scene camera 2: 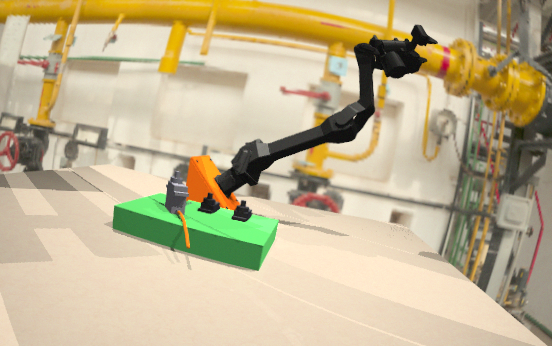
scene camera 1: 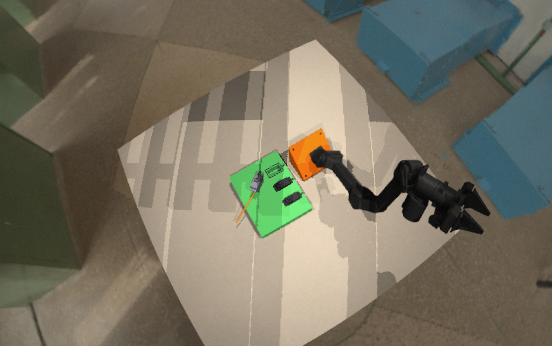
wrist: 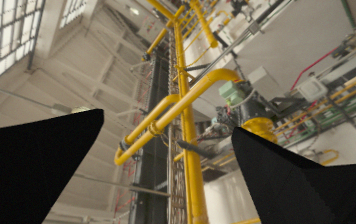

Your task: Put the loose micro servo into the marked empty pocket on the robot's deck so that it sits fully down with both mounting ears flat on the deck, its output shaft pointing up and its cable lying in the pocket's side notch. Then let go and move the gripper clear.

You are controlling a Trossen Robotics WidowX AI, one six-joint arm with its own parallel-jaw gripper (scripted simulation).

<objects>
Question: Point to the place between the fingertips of the gripper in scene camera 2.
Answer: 431, 51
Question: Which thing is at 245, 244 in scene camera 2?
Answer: A green deck.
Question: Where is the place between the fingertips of the gripper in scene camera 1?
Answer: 486, 223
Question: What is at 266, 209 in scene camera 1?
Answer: A green deck.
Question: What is the gripper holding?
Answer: Nothing.
</objects>
